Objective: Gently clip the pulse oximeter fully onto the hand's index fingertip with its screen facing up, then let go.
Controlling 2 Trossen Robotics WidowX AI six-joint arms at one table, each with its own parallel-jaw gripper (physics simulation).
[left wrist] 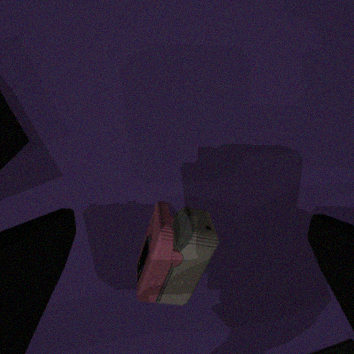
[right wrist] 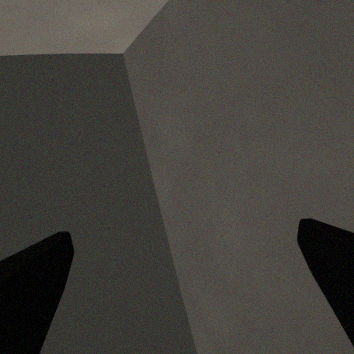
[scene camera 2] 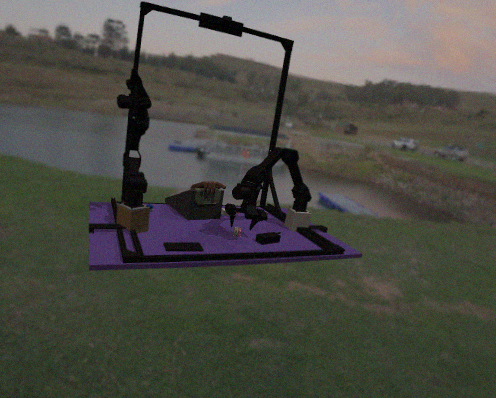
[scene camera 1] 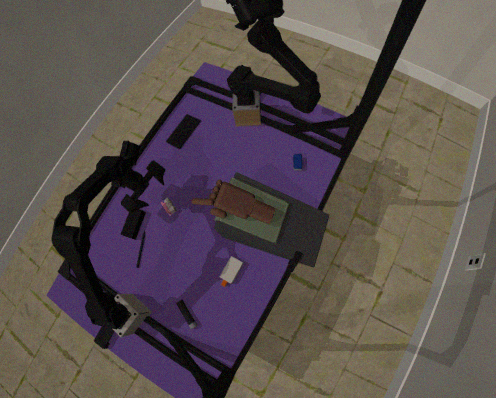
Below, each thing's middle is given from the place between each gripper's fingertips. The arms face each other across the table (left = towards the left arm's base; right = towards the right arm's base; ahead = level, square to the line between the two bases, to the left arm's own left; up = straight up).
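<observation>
As for the grey-green block (scene camera 1: 270,232), my right hand is 29 cm beyond it, 43 cm to the right of it and 52 cm above it. The pulse oximeter (left wrist: 176,249) is 2 cm ahead of my right hand, 52 cm to the left of it and 63 cm below it. Going by their middles, the block is the nearest to my right hand of the things named here.
With the pulse oximeter, my left hand is 50 mm past it, 10 mm to the right of it and 40 mm above it. The grey-green block, again from my left hand, is 360 mm behind, 90 mm to the right and 70 mm above. By its middle, the block is nearer to my left hand than to my right hand.
</observation>
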